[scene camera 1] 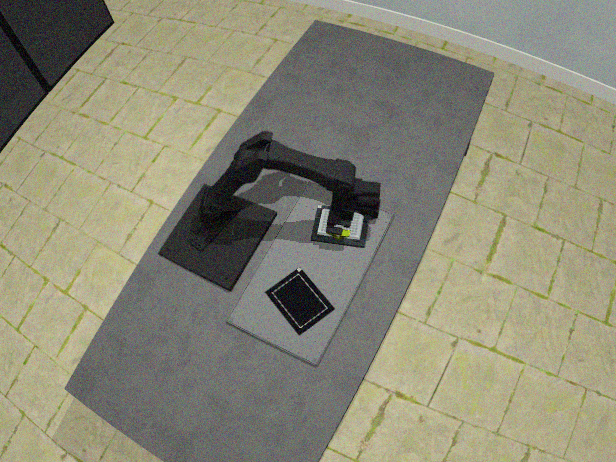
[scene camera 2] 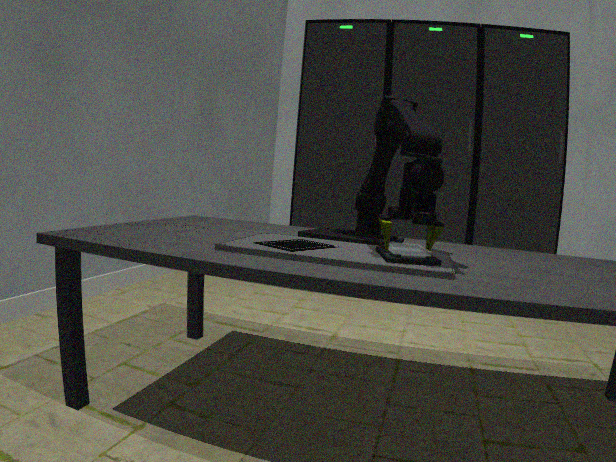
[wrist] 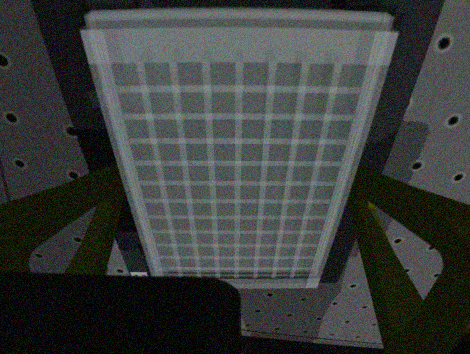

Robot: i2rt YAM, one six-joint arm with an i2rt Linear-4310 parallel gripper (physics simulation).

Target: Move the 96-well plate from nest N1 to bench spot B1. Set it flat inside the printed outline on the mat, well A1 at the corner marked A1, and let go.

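Places are measured from the arm's base along level axes (x back, y left, z down), in centimetres.
Pixels of known places: gripper, fingertip midpoint: (scene camera 1: 340, 224) (scene camera 2: 406, 253) (wrist: 235, 177); arm's base at its link origin: (scene camera 1: 215, 224) (scene camera 2: 364, 235).
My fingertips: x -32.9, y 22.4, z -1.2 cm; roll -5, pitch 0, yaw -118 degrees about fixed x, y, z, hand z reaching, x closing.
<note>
For each thing: its top centre in the pictures, then the offset to it from my fingertips. "spot": a spot on its surface instead. Level surfaces: height alone.
- white label at a spot on its surface: (wrist: 139, 274) spot: dx +8.9, dy +1.5, dz -0.1 cm
- black mat at its surface level: dz +1.0 cm
- thin white printed outline at a spot on its surface: (scene camera 1: 286, 310) spot: dx -4.0, dy -30.6, dz +0.9 cm
- white corner mark at its top centre: (scene camera 1: 299, 269) dx +1.2, dy -18.5, dz +0.9 cm
- dark grey table at its surface level: dz +2.4 cm
The pale, clear 96-well plate (scene camera 1: 325, 223) (scene camera 2: 410, 250) (wrist: 240, 150) sits in the dark nest N1 (scene camera 1: 316, 231) (scene camera 2: 415, 260) (wrist: 57, 65). My gripper (scene camera 1: 343, 223) (scene camera 2: 408, 247) (wrist: 235, 177) is open over it, pointing down, with a yellow finger beside each long side of the plate. In the wrist view a dark gap shows beside the plate near each finger. A white label (wrist: 139, 274) at the nest's corner is partly covered by a black gripper part. Spot B1 is a black mat (scene camera 1: 300, 300) (scene camera 2: 295, 244) with a thin white printed outline (scene camera 1: 286, 310) and a white corner mark (scene camera 1: 299, 270).
The nest and the mat lie on a light grey board (scene camera 1: 250, 307) (scene camera 2: 235, 247) on the dark grey table (scene camera 1: 165, 350) (scene camera 2: 165, 240). The arm stands on a dark base plate (scene camera 1: 230, 272). Dark cabinets (scene camera 2: 345, 125) stand behind the table.
</note>
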